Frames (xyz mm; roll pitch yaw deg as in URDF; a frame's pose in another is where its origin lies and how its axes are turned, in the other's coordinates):
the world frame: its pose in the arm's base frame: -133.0 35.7 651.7 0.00 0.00 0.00
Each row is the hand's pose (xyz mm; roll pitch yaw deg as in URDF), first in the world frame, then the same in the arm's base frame.
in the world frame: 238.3 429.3 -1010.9 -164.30 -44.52 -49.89
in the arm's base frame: 105.3 465.0 -359.2 -164.30 -44.52 -49.89
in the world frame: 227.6 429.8 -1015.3 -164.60 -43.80 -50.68
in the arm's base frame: 94.6 465.5 -363.6 -164.60 -43.80 -50.68
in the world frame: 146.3 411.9 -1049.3 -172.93 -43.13 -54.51
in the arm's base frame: 13.3 447.6 -397.6 -172.93 -43.13 -54.51
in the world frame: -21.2 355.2 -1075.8 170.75 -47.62 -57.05
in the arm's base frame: -154.2 390.9 -424.1 170.75 -47.62 -57.05
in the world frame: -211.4 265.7 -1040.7 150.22 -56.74 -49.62
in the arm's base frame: -344.4 301.4 -389.0 150.22 -56.74 -49.62
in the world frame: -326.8 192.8 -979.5 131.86 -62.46 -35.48
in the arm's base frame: -459.8 228.5 -327.8 131.86 -62.46 -35.48
